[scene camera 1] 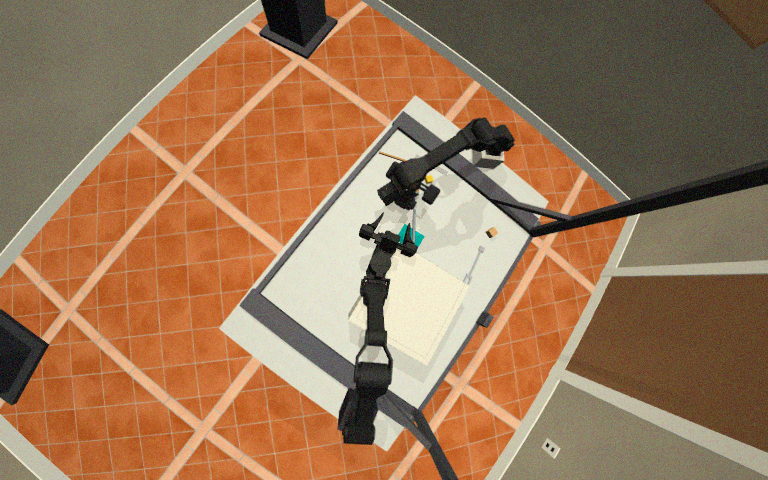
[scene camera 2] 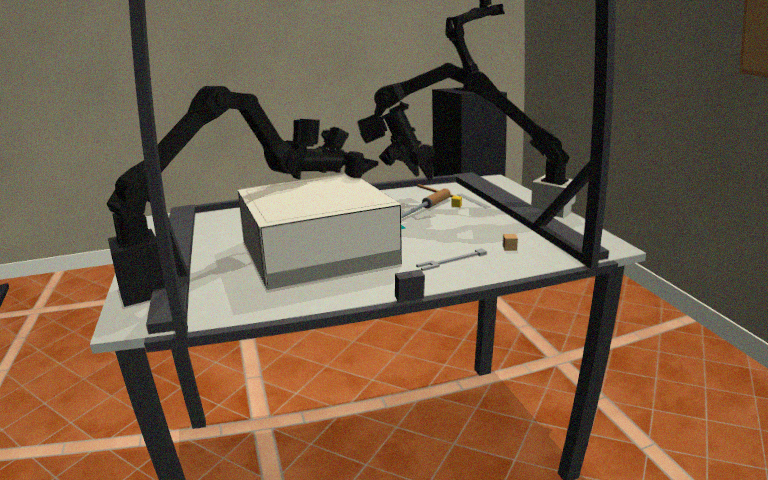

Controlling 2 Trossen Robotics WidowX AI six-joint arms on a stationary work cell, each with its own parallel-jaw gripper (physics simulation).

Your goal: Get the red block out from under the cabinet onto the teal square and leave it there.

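Places are measured from the left arm's base along level axes (x ahead, y left, z up), in metres.
Where they show: left gripper, fingertip midpoint: (scene camera 1: 396, 218) (scene camera 2: 368, 160); right gripper, fingertip midpoint: (scene camera 2: 424, 178); left arm's base, link origin: (scene camera 1: 358, 420) (scene camera 2: 132, 240); right arm's base, link origin: (scene camera 1: 492, 147) (scene camera 2: 555, 180).
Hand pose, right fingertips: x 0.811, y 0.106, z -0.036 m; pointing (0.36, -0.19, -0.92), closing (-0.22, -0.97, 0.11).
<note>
Each offset is from my right fingertips to the centre of the thing. "spot": to the spot under its first point.
The red block does not show in either view. The cream cabinet @[dx -0.399, dy -0.127, dz -0.015 m] (scene camera 1: 427, 305) (scene camera 2: 331, 243) stands on the table, and the space under it is hidden. The teal square @[spot: dx -0.156, dy -0.100, dz -0.083 m] (scene camera 1: 419, 237) (scene camera 2: 402, 226) lies by the cabinet's upper corner in scene camera 1; the cabinet hides most of it in scene camera 2. My left gripper (scene camera 1: 394, 221) (scene camera 2: 372, 164) is open and empty, above table height near the teal square, and one finger overlaps the square in scene camera 1. My right gripper (scene camera 2: 423, 173) is open and empty, pointing down above the table beyond the square.
A tool with a brown handle @[dx -0.089, dy -0.015, dz -0.070 m] (scene camera 2: 436, 198) has its grey shaft @[spot: dx -0.080, dy -0.046, dz -0.066 m] (scene camera 1: 414, 213) reaching over the teal square. A yellow block @[dx +0.077, dy -0.052, dz -0.070 m] (scene camera 1: 429, 178) (scene camera 2: 456, 201), a tan cube @[dx -0.023, dy -0.371, dz -0.068 m] (scene camera 1: 491, 232) (scene camera 2: 510, 242), a grey wrench-like tool @[dx -0.175, dy -0.347, dz -0.080 m] (scene camera 1: 475, 263) (scene camera 2: 455, 258) and a thin brown stick @[dx +0.112, dy +0.089, dz -0.079 m] (scene camera 1: 390, 155) lie on the table.
</note>
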